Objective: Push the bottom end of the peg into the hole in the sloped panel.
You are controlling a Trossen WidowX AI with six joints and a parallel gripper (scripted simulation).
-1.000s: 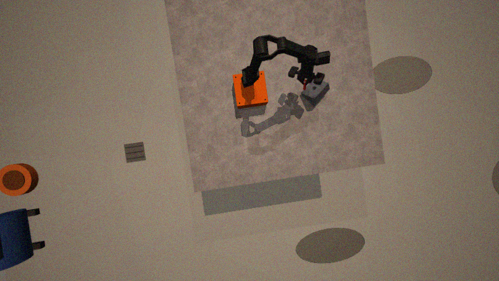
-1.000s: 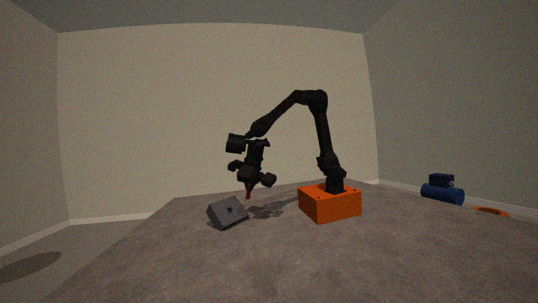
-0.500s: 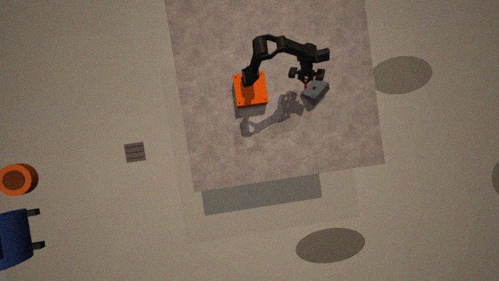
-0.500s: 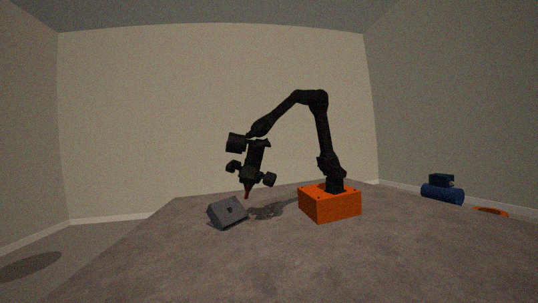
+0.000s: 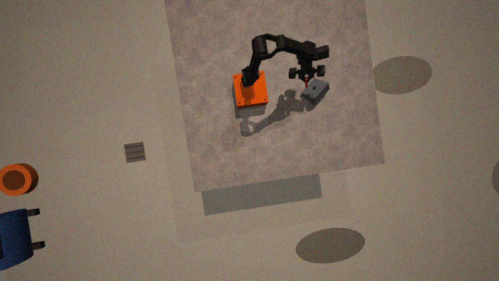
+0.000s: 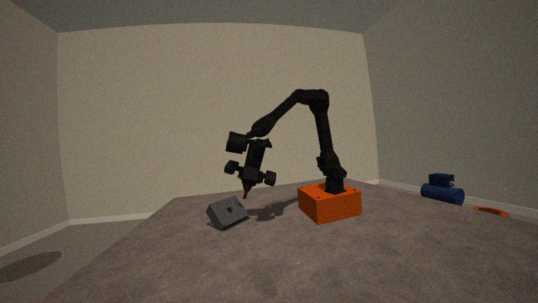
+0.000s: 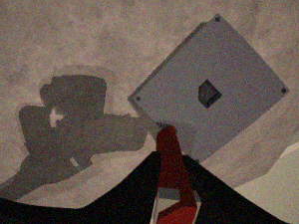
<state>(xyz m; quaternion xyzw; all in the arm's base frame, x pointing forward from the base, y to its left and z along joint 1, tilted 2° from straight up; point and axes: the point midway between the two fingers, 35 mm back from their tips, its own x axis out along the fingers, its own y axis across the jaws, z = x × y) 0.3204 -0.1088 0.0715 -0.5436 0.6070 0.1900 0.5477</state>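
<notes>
The sloped panel is 80 mm ahead of my gripper tip, 50 mm to the right of it and 100 mm below it. From my gripper tip the other things lie so: red peg 10 mm to the left, 20 mm above.
</notes>
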